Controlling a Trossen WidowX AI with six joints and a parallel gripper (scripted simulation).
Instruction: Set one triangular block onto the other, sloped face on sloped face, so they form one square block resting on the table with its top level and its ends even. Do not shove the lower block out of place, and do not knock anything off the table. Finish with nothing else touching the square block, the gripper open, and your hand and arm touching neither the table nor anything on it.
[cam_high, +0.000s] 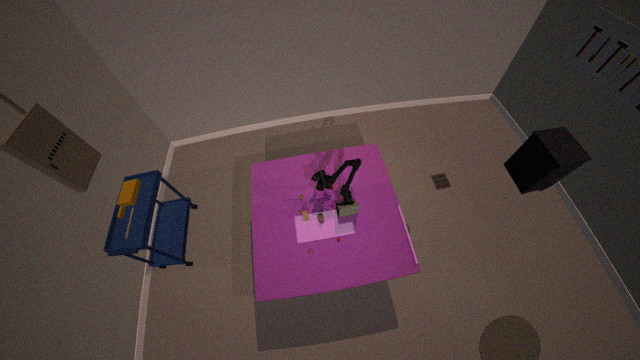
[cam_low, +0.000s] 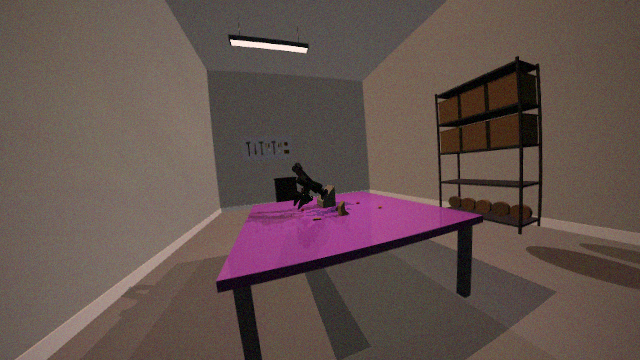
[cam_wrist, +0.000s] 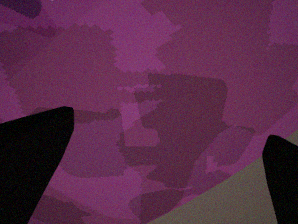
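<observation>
Right now the tan block is 180 mm ahead of my gripper tip, 130 mm to the left of it and 50 mm below it. Also, from my gripper tip: triangular block: 310 mm to the left, 130 mm ahead, 40 mm below.
</observation>
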